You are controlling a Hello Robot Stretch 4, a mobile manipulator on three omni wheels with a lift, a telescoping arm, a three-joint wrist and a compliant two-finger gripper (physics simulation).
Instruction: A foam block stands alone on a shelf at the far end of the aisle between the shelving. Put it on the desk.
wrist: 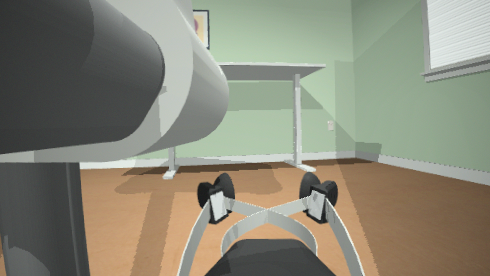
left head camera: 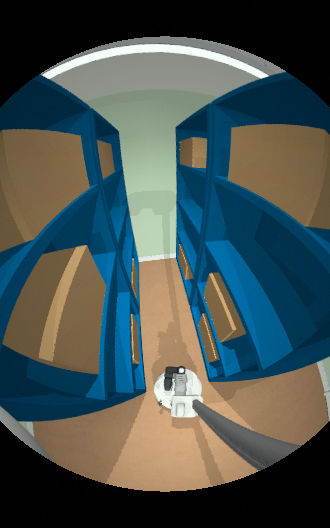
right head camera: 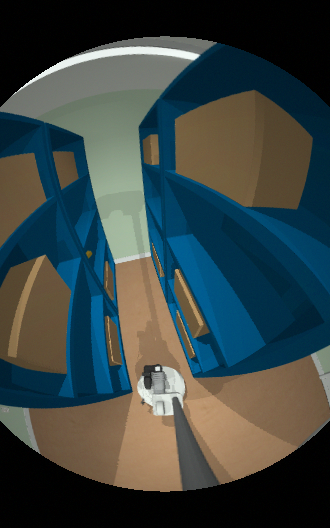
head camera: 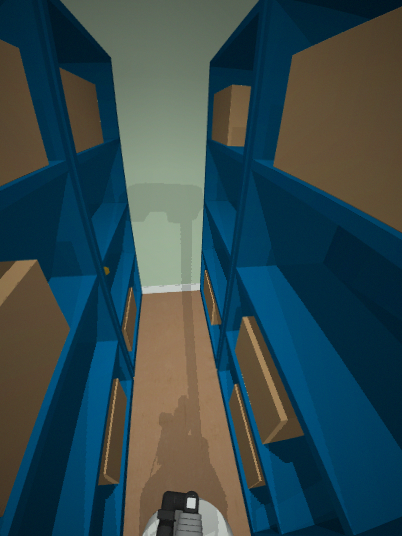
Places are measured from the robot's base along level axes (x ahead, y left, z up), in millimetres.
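Pixels of known places: gripper, fingertip midpoint: [wrist: 266, 188] [left head camera: 165, 406] [right head camera: 148, 405].
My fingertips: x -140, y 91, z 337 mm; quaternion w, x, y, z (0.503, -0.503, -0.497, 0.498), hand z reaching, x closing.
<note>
Behind a point stands the place of what it marks.
A small yellow-orange thing, which looks like the foam block, shows partly behind an upright of the left shelving, on a shelf in its far section, in the head camera view [head camera: 106, 271] {x 1363, y 774, z 535 mm} and the right head camera view [right head camera: 89, 254] {x 1350, y 778, z 527 mm}. Its full shape is hidden. The white desk [wrist: 312, 71] {x -2507, y 590, z 897 mm} stands against the green wall in the wrist view, partly hidden by the robot's arm. My gripper [wrist: 266, 188] {x -140, y 91, z 337 mm} is open, with no thing between its fingertips, above the floor and pointing towards the desk, away from the aisle's far end.
Blue shelving stands close on the left [head camera: 82, 200] {x 850, y 486, z 1267 mm} [left head camera: 107, 215] {x 849, y 489, z 1200 mm} and right [head camera: 240, 200] {x 977, y -114, z 1252 mm} [left head camera: 202, 220] {x 988, y -112, z 1089 mm} of the narrow aisle. Brown boxes [head camera: 265, 380] {x 491, y -235, z 769 mm} [right head camera: 190, 302] {x 506, y -240, z 776 mm} stand on several shelves, some near the aisle edge. A green wall [head camera: 162, 150] {x 1817, y 387, z 1332 mm} closes the far end.
</note>
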